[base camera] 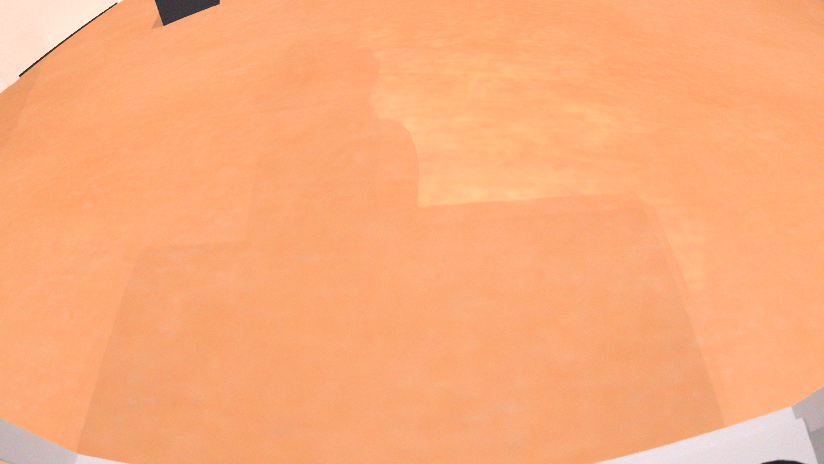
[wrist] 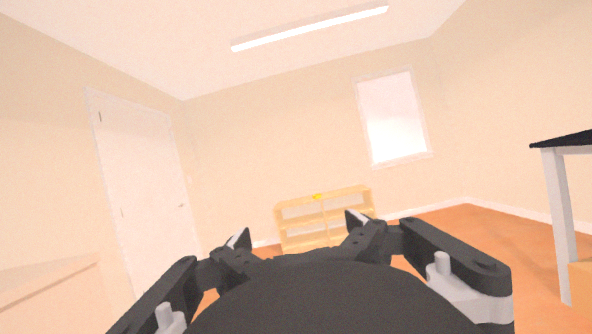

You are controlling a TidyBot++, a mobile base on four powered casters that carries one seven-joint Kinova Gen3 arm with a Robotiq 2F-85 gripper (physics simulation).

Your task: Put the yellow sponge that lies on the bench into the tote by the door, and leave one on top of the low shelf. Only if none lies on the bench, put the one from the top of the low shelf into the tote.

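Note:
A small yellow sponge (wrist: 317,196) lies on top of the low wooden shelf (wrist: 350,190), beyond the gripper in the wrist view. One corner of a black-topped bench (wrist: 567,141) with pale legs shows at the right edge; no sponge shows on that part. The white door (wrist: 142,195) is at the left. A dark, box-like object (base camera: 189,9) is cut off at the top left of the base camera view; I cannot tell whether it is the tote. My gripper (wrist: 298,228) is open, with nothing between its fingers, far from the shelf.
A cardboard-coloured box (wrist: 581,285) stands by the bench leg at the right. A pale, flat-topped piece (wrist: 55,290) is at the lower left of the wrist view. A pale upright surface (base camera: 40,28) with a dark lower edge stands at the top left of the base camera view.

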